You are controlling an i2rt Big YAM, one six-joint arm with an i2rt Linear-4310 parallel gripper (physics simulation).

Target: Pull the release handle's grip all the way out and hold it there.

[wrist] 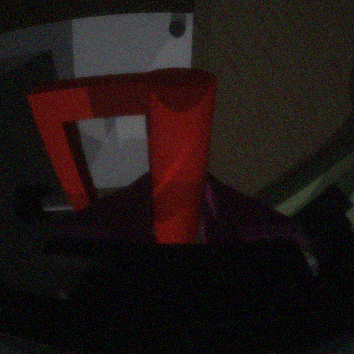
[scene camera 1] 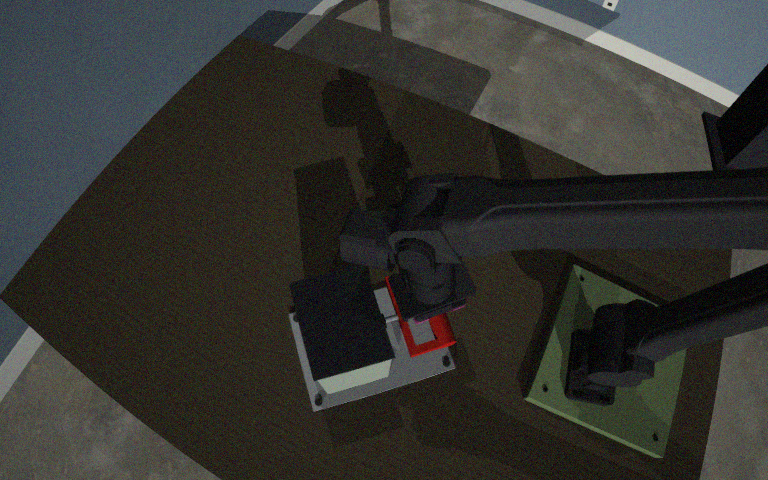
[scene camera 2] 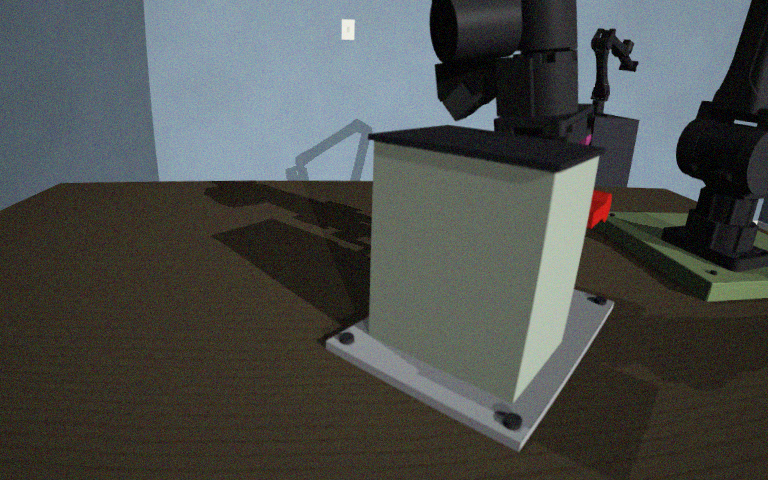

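The release handle is a red loop (scene camera 1: 445, 330) (scene camera 2: 600, 209) (wrist: 182, 150) on the side of a pale green box (scene camera 1: 357, 378) (scene camera 2: 453, 243) with a dark top. A short stretch of thin metal rod (scene camera 1: 391, 318) (wrist: 57, 208) shows between box and handle. My gripper (wrist: 176, 177) is shut on the thick outer bar of the handle, its dark magenta fingers on either side of the bar in the wrist view. The upper end of the bar in that view stands beyond the fingers. The arm hides most of the fingers in the scene views, and the lower part of the grip is hidden in the wrist view.
The box stands on a light grey plate (scene camera 1: 421, 370) (scene camera 2: 430, 382) with dark bolts at its corners. My arm's base (scene camera 1: 589, 362) (scene camera 2: 730, 243) stands on a green mount (scene camera 1: 552, 345) (scene camera 2: 651, 226) beside it. Another arm (scene camera 2: 601, 70) stands on a pedestal (scene camera 2: 617, 152) far behind.
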